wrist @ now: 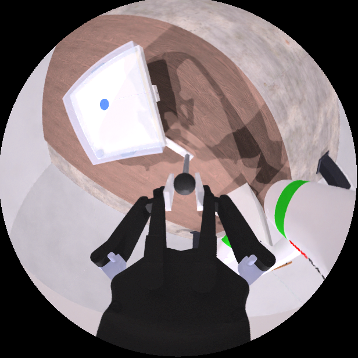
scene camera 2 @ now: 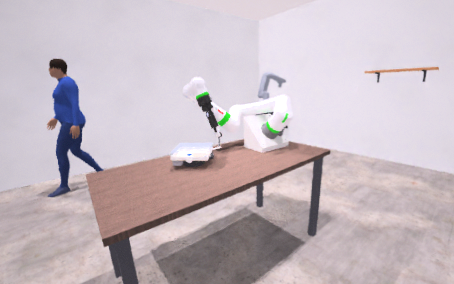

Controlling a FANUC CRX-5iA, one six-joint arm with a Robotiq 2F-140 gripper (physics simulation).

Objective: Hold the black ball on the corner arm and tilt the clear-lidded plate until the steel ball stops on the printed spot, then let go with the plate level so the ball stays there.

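Observation:
The clear-lidded white plate [scene camera 2: 178, 157] [wrist: 122, 122] stands on the table, raised on a dark base; its exact tilt is hard to judge. The blue printed spot [scene camera 2: 189, 155] [wrist: 104, 104] shows on its floor. The steel ball [wrist: 100, 153] shows faintly through the lid at the lower left corner in the wrist view, away from the spot. The white corner arm [scene camera 2: 217, 147] [wrist: 178, 148] runs out from a plate corner to a thin grey post [wrist: 186, 162] topped by the black ball [wrist: 184, 183]. My gripper [scene camera 2: 219, 132] [wrist: 184, 180] is shut on the black ball, a finger on each side.
The wooden table [scene camera 2: 150, 192] [wrist: 210, 90] carries the plate and the white robot base [scene camera 2: 257, 134]. My white arm link [wrist: 320, 215] is at the right in the wrist view. A person in blue [scene camera 2: 67, 105] is beyond the table's left end. A wall shelf [scene camera 2: 401, 70] hangs at the right.

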